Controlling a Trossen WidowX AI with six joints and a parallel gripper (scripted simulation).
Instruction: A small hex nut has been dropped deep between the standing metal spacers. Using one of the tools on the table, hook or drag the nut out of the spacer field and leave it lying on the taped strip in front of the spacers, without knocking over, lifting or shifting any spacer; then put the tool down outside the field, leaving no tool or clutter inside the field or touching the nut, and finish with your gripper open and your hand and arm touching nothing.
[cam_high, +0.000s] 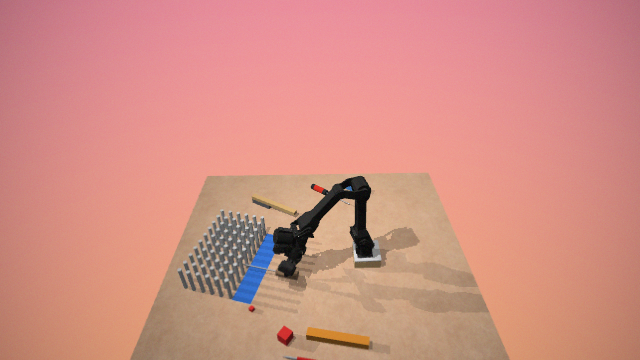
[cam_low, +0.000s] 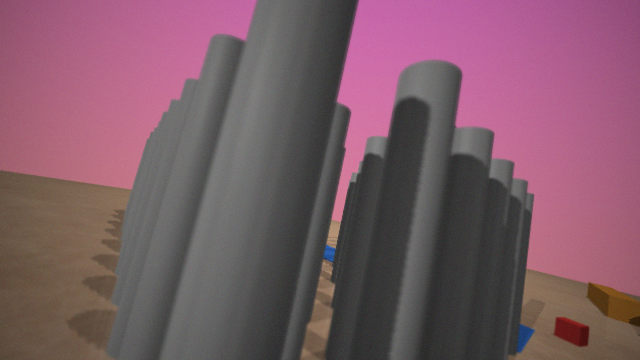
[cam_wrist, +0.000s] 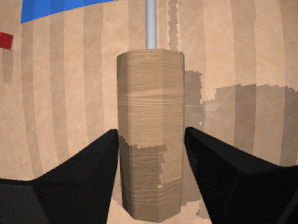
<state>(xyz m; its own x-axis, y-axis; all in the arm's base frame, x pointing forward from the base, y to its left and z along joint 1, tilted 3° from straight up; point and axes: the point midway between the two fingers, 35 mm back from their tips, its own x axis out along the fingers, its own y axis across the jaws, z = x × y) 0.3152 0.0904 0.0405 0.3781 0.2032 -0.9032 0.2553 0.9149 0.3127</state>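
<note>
The blue taped strip lies 13 cm ahead of my gripper tip, 8 cm to the right of it and 4 cm below it. Round my gripper tip: long orange bar (27 cm to the left, 19 cm behind, 2 cm below); red cube (26 cm to the left, 2 cm below); small red ball (14 cm to the left, 13 cm ahead, 3 cm below).
</note>
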